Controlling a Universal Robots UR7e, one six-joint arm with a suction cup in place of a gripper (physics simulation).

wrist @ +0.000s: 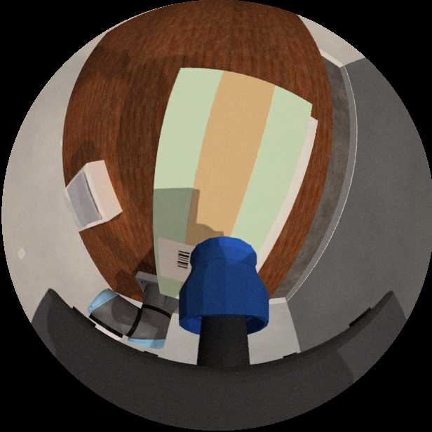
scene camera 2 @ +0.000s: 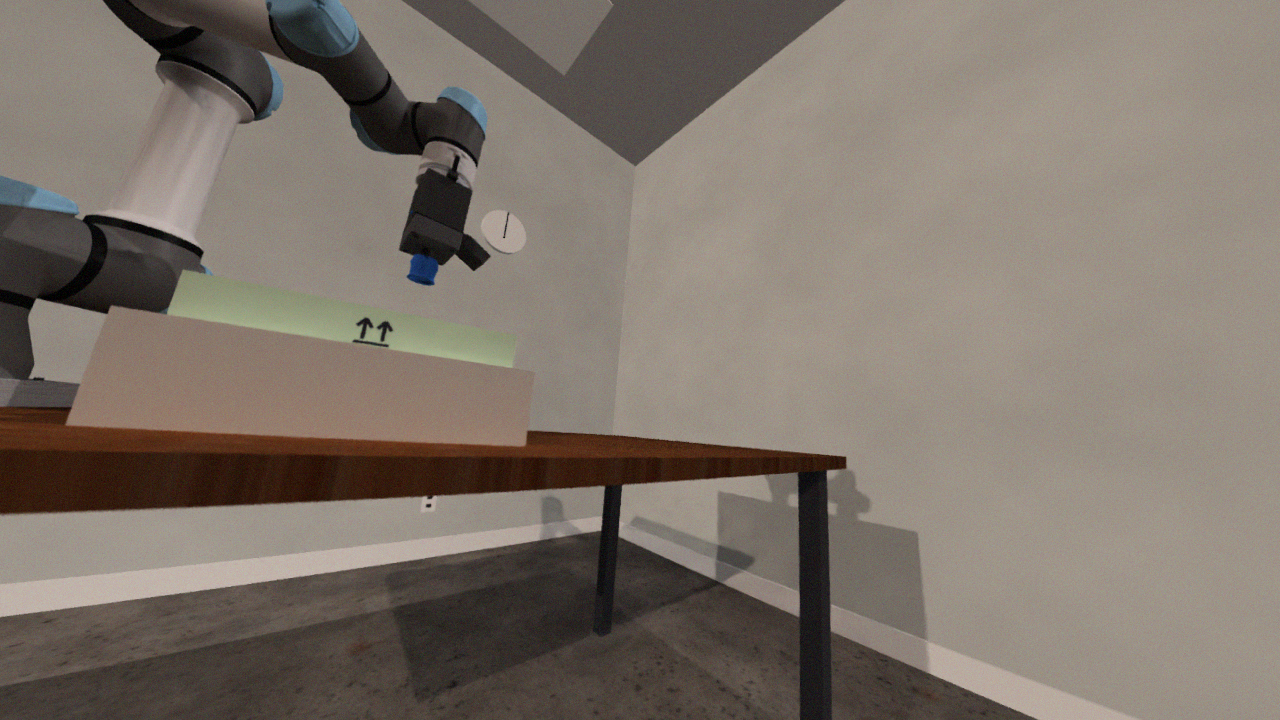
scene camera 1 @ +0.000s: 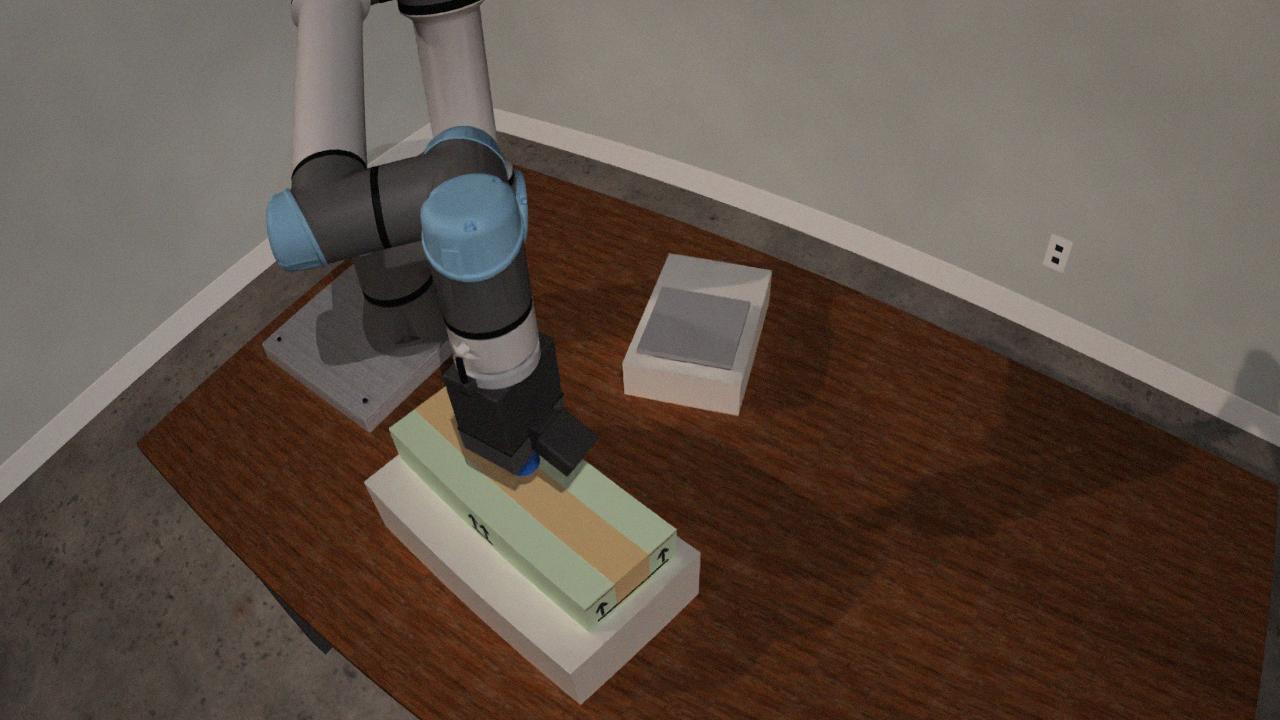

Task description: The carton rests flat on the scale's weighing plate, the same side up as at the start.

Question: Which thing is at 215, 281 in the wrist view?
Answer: My suction cup.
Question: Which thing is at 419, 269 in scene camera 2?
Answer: My suction cup.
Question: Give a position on a white scale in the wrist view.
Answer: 90, 198
